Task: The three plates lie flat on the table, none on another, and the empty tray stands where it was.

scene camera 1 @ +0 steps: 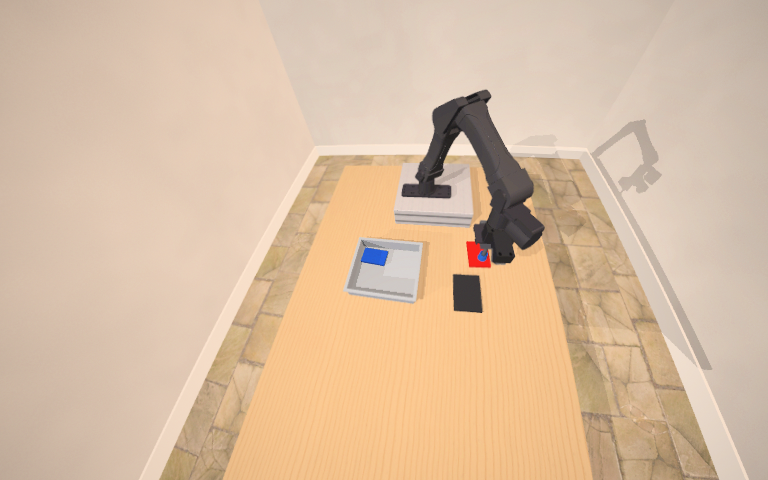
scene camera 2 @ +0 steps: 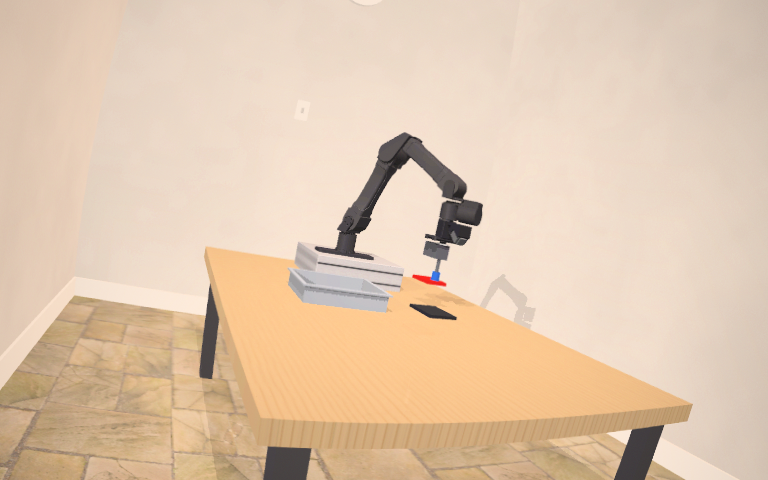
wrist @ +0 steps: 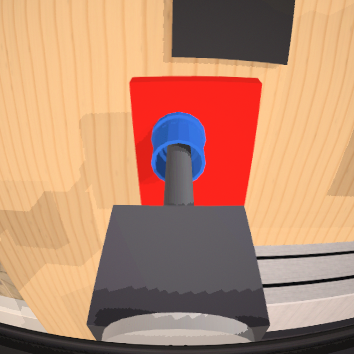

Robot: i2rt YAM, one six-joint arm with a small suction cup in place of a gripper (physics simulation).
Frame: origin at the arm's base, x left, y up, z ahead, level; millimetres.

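Seen in the pictures: hand, its tool point: (scene camera 1: 481, 259) (scene camera 2: 433, 283) (wrist: 178, 127); arm's base, origin of its link: (scene camera 1: 426, 191) (scene camera 2: 344, 254).
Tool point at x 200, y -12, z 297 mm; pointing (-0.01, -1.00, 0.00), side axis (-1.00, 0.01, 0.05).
Pixels of each thing's top centre, then the offset from my tool point to it. Level surfaces: height alone.
- red plate, centre of its top: (wrist: 194, 161) (scene camera 2: 429, 278) (scene camera 1: 478, 253) dx -10, dy +11, dz -16 mm
- table, height of its surface: dy -74 mm
- black plate, centre of its top: (scene camera 2: 433, 310) (scene camera 1: 467, 292) dx -36, dy -64, dz +94 mm
- blue plate, centre of its top: (scene camera 1: 374, 255) dx -377, dy -61, dz -14 mm
- grey tray, centre of its top: (scene camera 2: 337, 281) (scene camera 1: 384, 265) dx -322, dy -24, dz +44 mm
My suction cup (scene camera 1: 483, 252) (scene camera 2: 434, 276) (wrist: 178, 147) sits on the middle of the red plate (scene camera 1: 474, 260) (scene camera 2: 423, 278) (wrist: 228, 123) and holds it level, just above the table (scene camera 1: 399, 387) (scene camera 2: 425, 371), to the right of the tray. The black plate (scene camera 1: 467, 292) (scene camera 2: 433, 311) (wrist: 232, 28) lies flat on the table a little in front of the red one, apart from it. The blue plate (scene camera 1: 374, 256) lies in the back left corner of the grey tray (scene camera 1: 381, 295) (scene camera 2: 337, 298); the tray wall hides it in the second scene view.
The arm's grey base platform (scene camera 1: 434, 207) (scene camera 2: 353, 263) (wrist: 309, 267) stands at the back of the table, just behind the tray and the red plate. The table's right edge is a short way beyond the arm's wrist.
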